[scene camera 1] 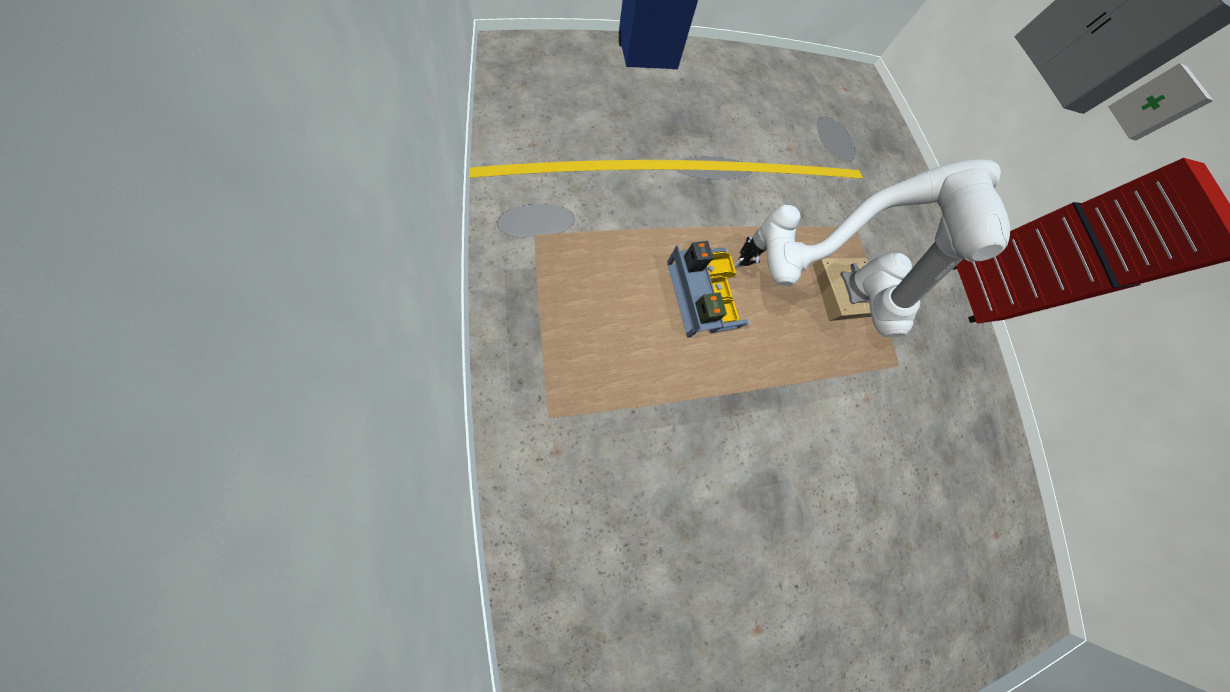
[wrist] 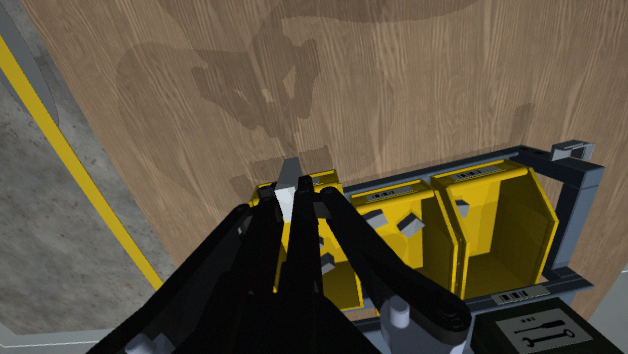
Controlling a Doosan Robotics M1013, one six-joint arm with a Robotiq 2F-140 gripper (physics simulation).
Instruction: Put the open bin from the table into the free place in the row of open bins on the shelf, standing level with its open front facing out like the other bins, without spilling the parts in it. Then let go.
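Places are measured from the arm's base along level axes (x ahead, y left, z up), in centimetres.
Pixels of known places: gripper, fingertip midpoint: point(scene camera 1: 736, 266) point(wrist: 294, 170); arm's base, origin of the base link: point(scene camera 1: 858, 287).
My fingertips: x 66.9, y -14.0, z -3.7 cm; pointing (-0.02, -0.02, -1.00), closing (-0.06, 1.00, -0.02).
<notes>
For each thing: its top centre in the pictures, then the offset to it from my fingertips. "pt": a spot on its surface instead. Level surfaces: height alone.
- wooden table, its level: dz -4.4 cm
- right bin, surface spot: point(wrist: 492, 211) pt dx +12.0, dy +27.3, dz -3.5 cm
- middle bin, surface spot: point(wrist: 421, 251) pt dx +18.1, dy +17.1, dz -3.5 cm
- left bin, surface spot: point(wrist: 338, 286) pt dx +18.5, dy +3.1, dz +0.6 cm
- dark green tool case, middle of its top: point(scene camera 1: 715, 304) dx +22.6, dy +24.4, dz +15.5 cm
A blue-grey shelf frame point(scene camera 1: 685, 293) point(wrist: 575, 185) stands on the wooden table point(scene camera 1: 619, 343) point(wrist: 395, 88). Three yellow open bins sit side by side in it, seen in the scene view point(scene camera 1: 725, 293). The right bin point(wrist: 492, 211) and middle bin point(wrist: 421, 251) show plainly, each with small grey parts point(wrist: 410, 224) inside. The left bin point(wrist: 338, 286) is mostly hidden behind my fingers. My gripper point(wrist: 294, 170) point(scene camera 1: 746, 253) is shut with nothing between the fingers, its tips over the back rim of the left bin.
A dark green tool case point(wrist: 540, 330) point(scene camera 1: 710, 306) sits on the shelf front at the right, a second one point(scene camera 1: 698, 251) at the other end. A red cabinet point(scene camera 1: 1101, 240) stands behind the arm's base block point(scene camera 1: 843, 289). A yellow floor line point(scene camera 1: 662, 165) runs past the table.
</notes>
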